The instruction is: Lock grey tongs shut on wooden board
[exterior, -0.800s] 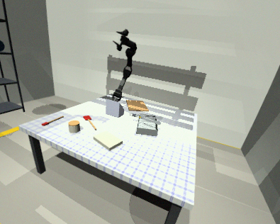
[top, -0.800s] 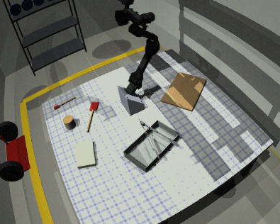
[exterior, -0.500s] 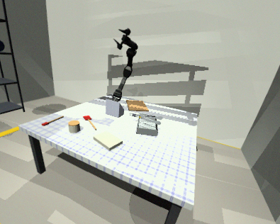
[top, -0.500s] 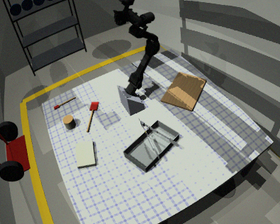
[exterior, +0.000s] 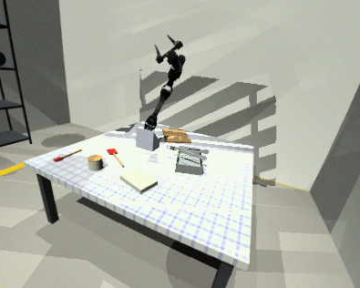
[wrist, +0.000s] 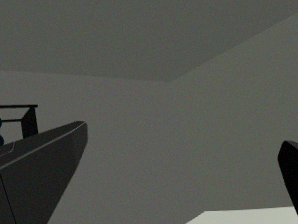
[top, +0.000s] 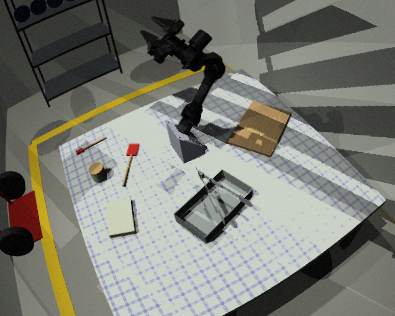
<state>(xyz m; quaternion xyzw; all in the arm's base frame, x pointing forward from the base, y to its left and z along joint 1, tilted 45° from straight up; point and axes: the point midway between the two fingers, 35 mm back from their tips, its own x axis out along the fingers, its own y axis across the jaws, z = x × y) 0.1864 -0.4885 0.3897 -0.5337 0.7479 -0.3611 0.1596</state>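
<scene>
My gripper tip is 270 mm short of the roasting tin, 60 mm to the right of it and 740 mm above it. Also, from my gripper tip: flat pale slab: 130 mm ahead, 340 mm to the right, 750 mm below; red spatula: 190 mm behind, 190 mm to the right, 760 mm below; wooden board: 60 mm behind, 500 mm to the left, 760 mm below.
</scene>
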